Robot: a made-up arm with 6 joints. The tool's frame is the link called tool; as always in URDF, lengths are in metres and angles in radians.
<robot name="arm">
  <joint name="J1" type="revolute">
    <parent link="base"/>
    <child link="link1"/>
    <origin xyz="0 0 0.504" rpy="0 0 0"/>
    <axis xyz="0 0 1"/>
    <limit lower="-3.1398" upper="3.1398"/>
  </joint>
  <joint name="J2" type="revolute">
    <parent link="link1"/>
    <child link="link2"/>
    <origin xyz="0 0 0" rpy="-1.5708 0 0"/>
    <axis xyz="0 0 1"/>
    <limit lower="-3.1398" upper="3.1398"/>
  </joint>
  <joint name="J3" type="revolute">
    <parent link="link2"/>
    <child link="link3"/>
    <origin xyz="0 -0.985 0" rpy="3.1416 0 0"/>
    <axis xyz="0 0 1"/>
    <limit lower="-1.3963" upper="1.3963"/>
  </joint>
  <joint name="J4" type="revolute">
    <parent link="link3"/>
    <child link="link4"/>
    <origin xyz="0 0 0" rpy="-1.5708 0 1.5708"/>
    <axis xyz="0 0 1"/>
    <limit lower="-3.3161" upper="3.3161"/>
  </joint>
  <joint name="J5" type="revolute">
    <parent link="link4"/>
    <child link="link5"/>
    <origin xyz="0 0 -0.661" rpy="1.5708 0 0"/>
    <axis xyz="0 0 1"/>
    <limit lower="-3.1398" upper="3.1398"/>
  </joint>
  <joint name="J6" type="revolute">
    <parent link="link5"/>
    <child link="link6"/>
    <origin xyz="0 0 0.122" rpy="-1.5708 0 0"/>
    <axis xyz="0 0 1"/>
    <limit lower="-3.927" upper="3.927"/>
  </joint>
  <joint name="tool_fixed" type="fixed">
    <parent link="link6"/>
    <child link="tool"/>
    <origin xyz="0 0 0" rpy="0 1.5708 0"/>
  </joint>
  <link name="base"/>
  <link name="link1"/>
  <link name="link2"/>
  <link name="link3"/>
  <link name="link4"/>
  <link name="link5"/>
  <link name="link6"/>
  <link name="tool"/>
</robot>
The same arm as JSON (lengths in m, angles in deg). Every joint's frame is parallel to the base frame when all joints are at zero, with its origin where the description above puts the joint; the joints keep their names.
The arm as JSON. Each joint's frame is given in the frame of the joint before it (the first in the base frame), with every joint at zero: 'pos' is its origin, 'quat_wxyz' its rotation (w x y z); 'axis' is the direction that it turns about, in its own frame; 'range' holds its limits. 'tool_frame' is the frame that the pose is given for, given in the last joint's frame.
{
  "length_unit": "m",
  "angle_unit": "deg",
  "joints": [
    {
      "joint": "J1",
      "pos": [
        0.0,
        0.0,
        0.504
      ],
      "quat_wxyz": [
        1.0,
        0.0,
        0.0,
        0.0
      ],
      "axis": [
        0.0,
        0.0,
        1.0
      ],
      "range": [
        -179.9,
        179.9
      ]
    },
    {
      "joint": "J2",
      "pos": [
        0.0,
        0.0,
        0.0
      ],
      "quat_wxyz": [
        1.0,
        0.0,
        0.0,
        0.0
      ],
      "axis": [
        0.0,
        1.0,
        0.0
      ],
      "range": [
        -179.9,
        179.9
      ]
    },
    {
      "joint": "J3",
      "pos": [
        0.0,
        0.0,
        0.985
      ],
      "quat_wxyz": [
        1.0,
        0.0,
        0.0,
        0.0
      ],
      "axis": [
        0.0,
        -1.0,
        0.0
      ],
      "range": [
        -80.0,
        80.0
      ]
    },
    {
      "joint": "J4",
      "pos": [
        0.0,
        0.0,
        0.0
      ],
      "quat_wxyz": [
        1.0,
        0.0,
        0.0,
        0.0
      ],
      "axis": [
        -1.0,
        0.0,
        0.0
      ],
      "range": [
        -190.0,
        190.0
      ]
    },
    {
      "joint": "J5",
      "pos": [
        0.661,
        0.0,
        0.0
      ],
      "quat_wxyz": [
        1.0,
        0.0,
        0.0,
        0.0
      ],
      "axis": [
        0.0,
        -1.0,
        0.0
      ],
      "range": [
        -179.9,
        179.9
      ]
    },
    {
      "joint": "J6",
      "pos": [
        0.0,
        -0.122,
        0.0
      ],
      "quat_wxyz": [
        1.0,
        0.0,
        0.0,
        0.0
      ],
      "axis": [
        -1.0,
        0.0,
        0.0
      ],
      "range": [
        -225.0,
        225.0
      ]
    }
  ],
  "tool_frame": {
    "pos": [
      0.0,
      0.0,
      0.0
    ],
    "quat_wxyz": [
      1.0,
      0.000002,
      0.0,
      -0.000002
    ]
  }
}

